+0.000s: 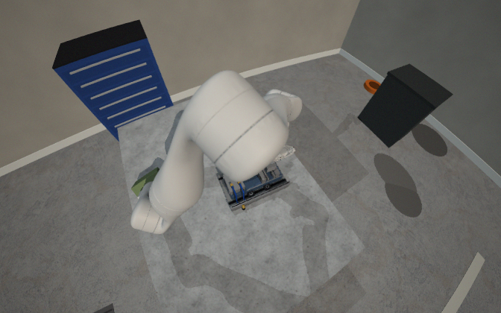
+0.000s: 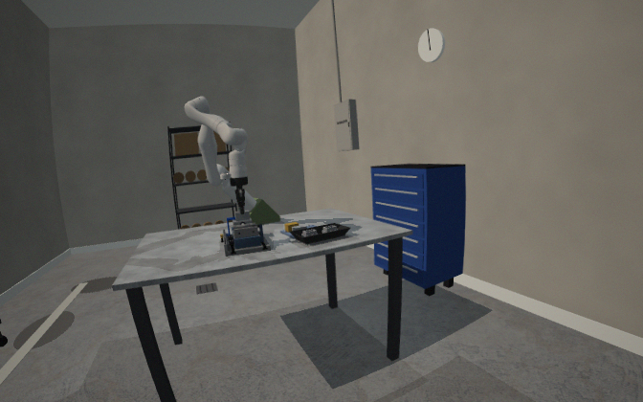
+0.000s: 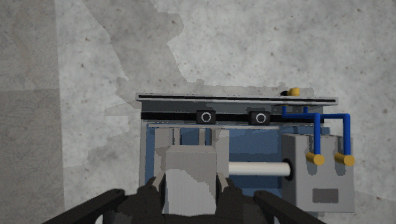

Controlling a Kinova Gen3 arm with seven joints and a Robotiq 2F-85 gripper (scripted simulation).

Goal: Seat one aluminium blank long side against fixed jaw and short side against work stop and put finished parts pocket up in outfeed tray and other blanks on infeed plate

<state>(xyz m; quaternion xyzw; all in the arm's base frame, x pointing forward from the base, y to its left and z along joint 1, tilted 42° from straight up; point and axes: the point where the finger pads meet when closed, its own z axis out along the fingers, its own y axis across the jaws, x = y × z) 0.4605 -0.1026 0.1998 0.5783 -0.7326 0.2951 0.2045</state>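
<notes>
My gripper is now 90 mm above the white rod, 80 mm past it and 30 mm to the right of it. From my hand the other things lie so: brass blank 290 mm to the left, 140 mm below, 110 mm behind; then vise 130 mm below, 60 mm behind, 20 mm to the left.
</notes>
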